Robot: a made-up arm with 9 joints.
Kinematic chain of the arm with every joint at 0, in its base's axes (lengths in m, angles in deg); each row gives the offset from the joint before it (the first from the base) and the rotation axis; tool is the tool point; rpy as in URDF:
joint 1: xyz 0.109 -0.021 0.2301 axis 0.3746 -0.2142 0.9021
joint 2: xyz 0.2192 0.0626 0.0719 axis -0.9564 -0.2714 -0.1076
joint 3: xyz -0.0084 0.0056 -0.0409 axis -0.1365 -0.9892 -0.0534
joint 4: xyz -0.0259 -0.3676 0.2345 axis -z
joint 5: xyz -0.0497 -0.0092 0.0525 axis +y
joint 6: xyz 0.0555 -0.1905 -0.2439 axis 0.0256 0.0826 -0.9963
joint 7: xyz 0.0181 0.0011 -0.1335 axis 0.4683 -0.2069 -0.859
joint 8: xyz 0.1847 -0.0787 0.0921 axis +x
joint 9: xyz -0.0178 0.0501 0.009 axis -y
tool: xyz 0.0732 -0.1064 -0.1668 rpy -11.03 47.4 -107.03
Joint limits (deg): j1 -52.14..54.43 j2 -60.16..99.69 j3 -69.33..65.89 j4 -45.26..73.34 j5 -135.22..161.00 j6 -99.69..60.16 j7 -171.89..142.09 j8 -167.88..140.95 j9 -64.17..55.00
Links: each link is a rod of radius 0.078 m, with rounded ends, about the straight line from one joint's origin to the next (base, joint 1, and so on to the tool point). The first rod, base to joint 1, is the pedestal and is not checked.
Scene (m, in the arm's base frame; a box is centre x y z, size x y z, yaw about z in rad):
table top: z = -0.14
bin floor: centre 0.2 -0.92 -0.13 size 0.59 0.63 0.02 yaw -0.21
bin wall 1: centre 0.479 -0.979 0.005 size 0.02 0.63 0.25 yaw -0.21
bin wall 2: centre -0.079 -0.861 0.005 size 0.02 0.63 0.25 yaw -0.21
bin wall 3: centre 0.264 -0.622 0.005 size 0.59 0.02 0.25 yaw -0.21
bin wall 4: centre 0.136 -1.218 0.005 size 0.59 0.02 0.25 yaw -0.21
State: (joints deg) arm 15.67 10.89 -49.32 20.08 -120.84 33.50 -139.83 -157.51 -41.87
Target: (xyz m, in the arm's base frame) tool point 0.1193 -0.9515 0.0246
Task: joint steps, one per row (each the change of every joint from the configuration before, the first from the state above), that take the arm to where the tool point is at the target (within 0.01 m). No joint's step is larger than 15 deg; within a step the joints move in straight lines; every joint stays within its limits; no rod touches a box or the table.
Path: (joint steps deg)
1: -12.64 -1.65 -1.89 5.44 -1.63 -7.98 -6.09 -1.84 7.18
2: -12.64 -1.66 -1.89 5.45 -1.64 -7.98 -6.09 -1.83 7.18
3: -12.63 -1.65 -1.89 5.44 -1.63 -7.98 -6.09 -1.84 7.19
4: -12.64 -1.65 -1.88 5.44 -1.63 -7.98 -6.09 -1.83 7.18
5: -12.64 -1.65 -1.89 5.45 -1.64 -7.98 -6.09 -1.84 7.18
6: 1.00 -8.29 -5.29 -2.19 -0.28 -1.02 -0.80 0.74 3.46
7: 1.00 -8.28 -5.28 -2.19 -0.29 -1.02 -0.81 0.74 3.45

